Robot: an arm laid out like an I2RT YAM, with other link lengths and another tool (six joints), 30 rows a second.
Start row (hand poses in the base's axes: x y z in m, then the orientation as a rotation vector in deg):
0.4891 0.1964 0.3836 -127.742 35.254 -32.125
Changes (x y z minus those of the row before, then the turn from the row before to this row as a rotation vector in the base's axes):
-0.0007 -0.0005 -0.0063 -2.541 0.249 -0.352
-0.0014 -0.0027 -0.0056 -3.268 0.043 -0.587
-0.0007 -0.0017 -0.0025 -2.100 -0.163 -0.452
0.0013 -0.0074 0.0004 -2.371 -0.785 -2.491
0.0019 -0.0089 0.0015 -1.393 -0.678 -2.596
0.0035 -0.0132 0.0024 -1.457 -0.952 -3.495
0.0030 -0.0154 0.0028 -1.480 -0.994 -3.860
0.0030 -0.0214 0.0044 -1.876 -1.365 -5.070
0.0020 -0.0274 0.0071 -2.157 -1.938 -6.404
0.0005 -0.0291 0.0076 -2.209 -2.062 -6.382
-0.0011 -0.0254 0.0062 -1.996 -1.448 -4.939
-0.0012 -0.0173 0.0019 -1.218 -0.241 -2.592
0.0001 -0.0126 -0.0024 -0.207 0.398 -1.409
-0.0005 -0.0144 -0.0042 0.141 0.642 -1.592
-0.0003 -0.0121 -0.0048 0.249 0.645 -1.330
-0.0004 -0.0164 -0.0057 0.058 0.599 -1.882
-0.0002 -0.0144 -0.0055 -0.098 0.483 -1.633
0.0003 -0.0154 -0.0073 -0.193 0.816 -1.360
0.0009 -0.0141 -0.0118 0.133 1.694 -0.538
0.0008 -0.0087 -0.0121 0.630 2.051 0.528
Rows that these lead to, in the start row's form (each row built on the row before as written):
0.4884 0.1959 0.3773 -130.153 35.390 -33.112
0.4870 0.1932 0.3717 -133.109 35.570 -34.768
0.4863 0.1915 0.3692 -134.906 35.677 -36.094
0.4876 0.1841 0.3696 -136.283 37.943 -39.184
0.4895 0.1752 0.3711 -136.727 40.594 -41.750
0.4930 0.1620 0.3735 -136.814 44.257 -45.053
0.4960 0.1466 0.3763 -136.675 48.380 -48.579
0.4990 0.1252 0.3807 -136.147 53.825 -53.254
0.5010 0.0978 0.3878 -134.734 60.717 -59.267
0.5015 0.0687 0.3954 -132.776 67.544 -65.447
0.5004 0.0433 0.4016 -131.241 72.802 -70.321
0.4992 0.0260 0.4035 -130.898 75.692 -72.523
0.4993 0.0134 0.4011 -130.867 77.598 -72.769
0.4988 -0.0010 0.3969 -130.740 79.945 -72.486
0.4985 -0.0131 0.3921 -130.630 81.986 -72.001
0.4981 -0.0295 0.3864 -130.330 84.685 -71.890
0.4979 -0.0439 0.3809 -130.097 86.977 -71.964
0.4982 -0.0593 0.3736 -130.351 88.998 -71.738
0.4991 -0.0734 0.3618 -131.655 90.303 -70.113
0.4999 -0.0821 0.3497 -133.520 90.399 -67.342

